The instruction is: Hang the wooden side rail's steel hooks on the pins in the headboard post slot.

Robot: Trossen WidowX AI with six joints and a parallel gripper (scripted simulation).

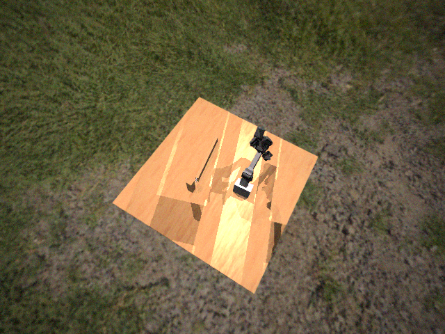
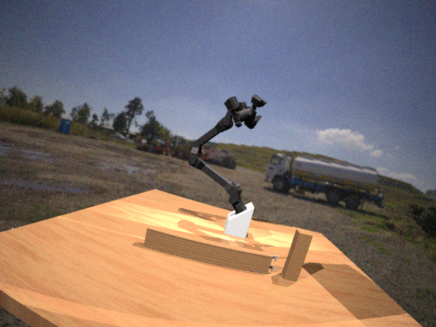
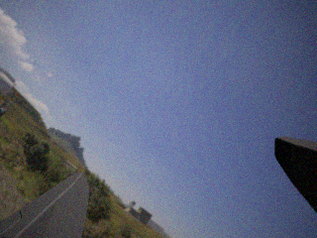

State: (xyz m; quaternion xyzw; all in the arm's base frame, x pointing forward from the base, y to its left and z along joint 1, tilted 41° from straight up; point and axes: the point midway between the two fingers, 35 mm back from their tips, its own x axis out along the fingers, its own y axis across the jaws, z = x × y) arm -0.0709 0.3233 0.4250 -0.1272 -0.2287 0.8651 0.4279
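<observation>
My gripper tip is now 44 cm short of the headboard post, 22 cm to the right of it and 59 cm above it.
</observation>
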